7 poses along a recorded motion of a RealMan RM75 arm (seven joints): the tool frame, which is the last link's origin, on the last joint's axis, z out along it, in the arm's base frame.
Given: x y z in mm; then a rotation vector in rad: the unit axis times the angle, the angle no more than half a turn.
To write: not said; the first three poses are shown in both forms.
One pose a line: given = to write
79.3, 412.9, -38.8, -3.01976, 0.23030, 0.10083 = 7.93, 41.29, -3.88, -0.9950, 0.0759, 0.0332, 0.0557
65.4, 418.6, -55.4, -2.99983, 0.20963, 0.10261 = 6.54, 41.86, -5.54, -0.9948, 0.0695, 0.0340, 0.0663
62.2, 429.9, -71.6, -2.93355, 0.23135, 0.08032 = 6.22, 42.99, -7.16, -0.9917, 0.0782, 0.0272, 0.0988
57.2, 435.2, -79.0, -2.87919, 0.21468, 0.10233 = 5.72, 43.52, -7.90, -0.9887, 0.0737, 0.0351, 0.1260
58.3, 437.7, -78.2, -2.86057, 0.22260, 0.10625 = 5.83, 43.77, -7.82, -0.9872, 0.0768, 0.0367, 0.1348
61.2, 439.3, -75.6, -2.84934, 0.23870, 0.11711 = 6.12, 43.93, -7.56, -0.9859, 0.0826, 0.0405, 0.1395
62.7, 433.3, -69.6, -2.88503, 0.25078, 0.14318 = 6.27, 43.33, -6.96, -0.9877, 0.0859, 0.0490, 0.1208
